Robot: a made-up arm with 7 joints.
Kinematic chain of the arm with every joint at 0, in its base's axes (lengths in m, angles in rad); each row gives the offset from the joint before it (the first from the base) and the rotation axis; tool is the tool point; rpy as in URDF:
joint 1: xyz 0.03 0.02 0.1 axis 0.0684 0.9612 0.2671
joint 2: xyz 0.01 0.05 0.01 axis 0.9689 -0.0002 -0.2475
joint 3: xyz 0 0 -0.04 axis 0.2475 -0.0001 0.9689
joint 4: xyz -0.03 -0.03 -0.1 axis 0.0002 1 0
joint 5: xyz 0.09 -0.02 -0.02 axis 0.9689 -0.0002 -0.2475
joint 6: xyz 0.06 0.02 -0.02 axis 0.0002 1 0
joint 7: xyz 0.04 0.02 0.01 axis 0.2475 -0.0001 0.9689
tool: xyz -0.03 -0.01 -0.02 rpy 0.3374 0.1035 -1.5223
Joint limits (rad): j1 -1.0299..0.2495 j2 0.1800..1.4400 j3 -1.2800..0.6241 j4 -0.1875..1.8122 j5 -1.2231..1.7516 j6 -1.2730..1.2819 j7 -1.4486..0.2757
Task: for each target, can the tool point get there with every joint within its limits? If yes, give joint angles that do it. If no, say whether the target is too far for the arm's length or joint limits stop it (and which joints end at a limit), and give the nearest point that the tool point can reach.
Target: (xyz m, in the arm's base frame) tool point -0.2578 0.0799 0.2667
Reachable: no: joint limits stop it (at a limit: joint 1, joint 2, joint 4, joint 5, joint 6, joint 7) | nearest point -0.0913 0.3377 0.1362 | short by 0.334 m
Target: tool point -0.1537 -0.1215 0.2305
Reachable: no: joint limits stop it (at a limit: joint 1, joint 2, joint 3, joint 4, joint 5, joint 6, joint 7) | nearest point -0.0069 -0.0853 0.0440 | short by 0.240 m
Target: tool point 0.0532 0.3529 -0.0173
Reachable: yes | joints -0.2243 1.2087 -0.7236 1.5402 -0.0459 -0.9623 -0.0036
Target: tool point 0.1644 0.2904 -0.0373
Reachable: yes | joints -0.3189 1.2213 -0.6337 0.9183 0.2008 -0.7409 -0.7549
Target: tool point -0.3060 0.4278 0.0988
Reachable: no: too far | nearest point -0.1291 0.3343 0.0585 | short by 0.204 m
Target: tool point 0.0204 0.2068 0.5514
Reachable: no: too far | nearest point 0.1157 0.1831 0.2935 | short by 0.276 m
